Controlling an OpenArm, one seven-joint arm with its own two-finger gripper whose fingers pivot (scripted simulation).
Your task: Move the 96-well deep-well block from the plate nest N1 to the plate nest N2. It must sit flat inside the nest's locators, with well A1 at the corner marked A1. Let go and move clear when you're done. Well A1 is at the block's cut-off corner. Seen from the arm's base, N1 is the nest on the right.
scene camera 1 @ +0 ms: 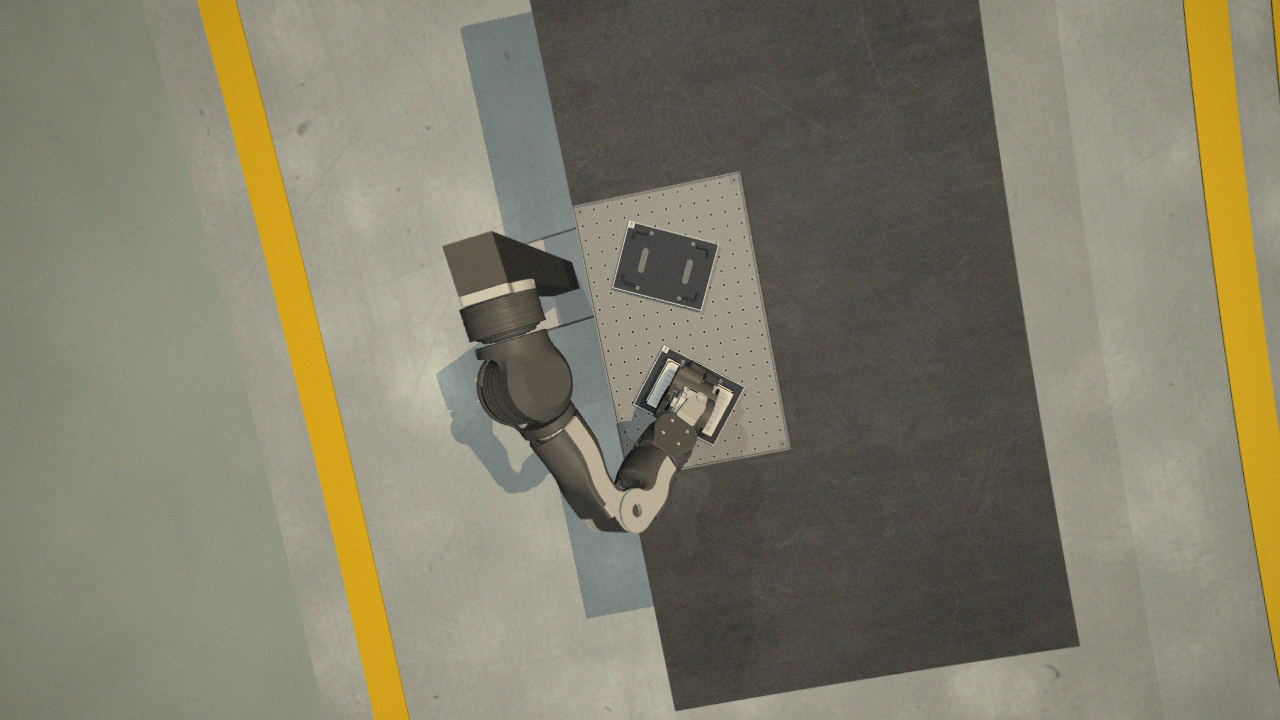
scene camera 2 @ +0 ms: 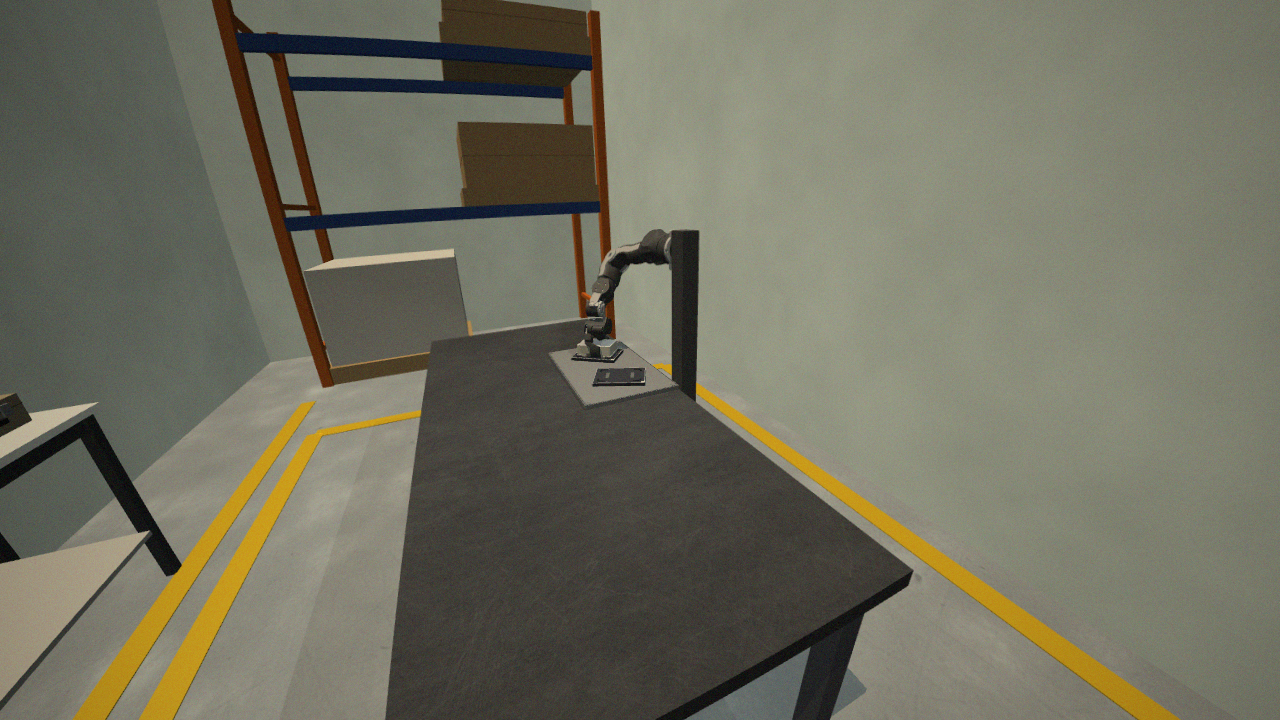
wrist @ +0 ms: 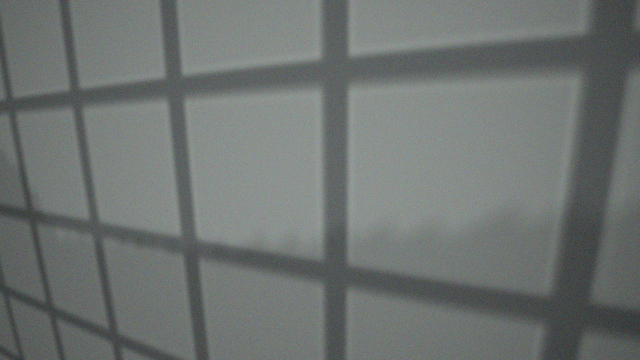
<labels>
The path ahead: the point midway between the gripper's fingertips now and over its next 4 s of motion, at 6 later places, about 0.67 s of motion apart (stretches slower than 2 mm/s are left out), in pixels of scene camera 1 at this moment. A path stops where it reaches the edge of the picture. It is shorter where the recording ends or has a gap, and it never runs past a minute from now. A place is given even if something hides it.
The gripper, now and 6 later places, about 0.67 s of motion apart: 688, 395; 692, 399; 694, 403; 687, 380; 683, 356; 678, 331; 673, 306
</labels>
